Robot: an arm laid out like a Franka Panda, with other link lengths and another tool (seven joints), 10 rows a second.
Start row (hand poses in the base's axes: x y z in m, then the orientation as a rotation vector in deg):
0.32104, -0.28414, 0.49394, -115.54, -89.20, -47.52
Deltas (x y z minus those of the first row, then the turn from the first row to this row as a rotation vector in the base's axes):
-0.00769, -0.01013, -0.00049, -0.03, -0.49, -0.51
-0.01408, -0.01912, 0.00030, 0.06, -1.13, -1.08
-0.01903, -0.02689, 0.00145, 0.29, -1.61, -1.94
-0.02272, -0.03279, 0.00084, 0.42, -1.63, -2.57
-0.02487, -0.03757, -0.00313, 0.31, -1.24, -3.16
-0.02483, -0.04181, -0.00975, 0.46, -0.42, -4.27
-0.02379, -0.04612, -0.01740, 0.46, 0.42, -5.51
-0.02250, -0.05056, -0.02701, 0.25, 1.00, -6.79
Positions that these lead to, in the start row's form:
0.31335, -0.29427, 0.49345, -115.98, -89.04, -48.25
0.30696, -0.30326, 0.49424, -116.38, -88.81, -49.25
0.30201, -0.31103, 0.49539, -116.95, -88.13, -50.27
0.29832, -0.31693, 0.49478, -117.44, -87.48, -50.61
0.29617, -0.32171, 0.49081, -118.12, -86.81, -50.32
0.29621, -0.32595, 0.48419, -119.12, -85.25, -49.89
0.29725, -0.33026, 0.47654, -120.34, -83.65, -49.39
0.29854, -0.33470, 0.46693, -121.70, -82.29, -49.06

